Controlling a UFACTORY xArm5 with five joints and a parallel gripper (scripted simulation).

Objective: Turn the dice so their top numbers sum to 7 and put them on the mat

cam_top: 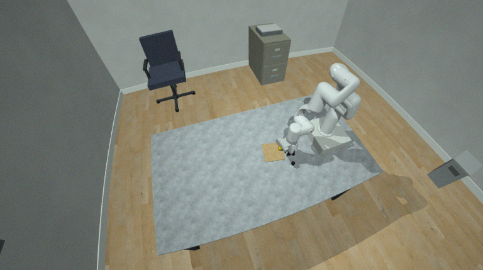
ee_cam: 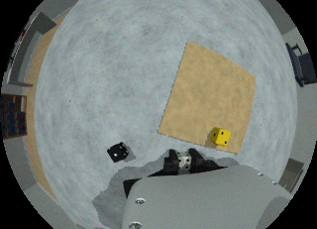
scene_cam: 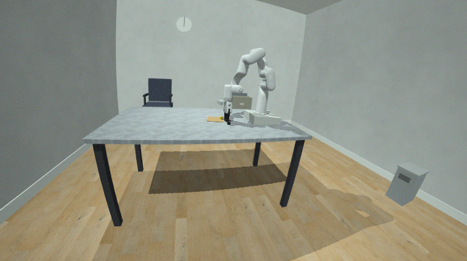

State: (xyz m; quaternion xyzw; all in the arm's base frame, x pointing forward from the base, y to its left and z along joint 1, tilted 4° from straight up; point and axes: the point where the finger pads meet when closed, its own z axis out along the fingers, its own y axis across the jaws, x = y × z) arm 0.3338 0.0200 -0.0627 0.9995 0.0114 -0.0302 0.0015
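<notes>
Now: hand 1 cm above the white die. The rest, counted from my hand: black die 1 cm ahead, 9 cm to the left, 1 cm below; then yellow die 3 cm ahead, 5 cm to the right, 1 cm below; then tan mat 9 cm ahead, 5 cm to the right, 2 cm below.
</notes>
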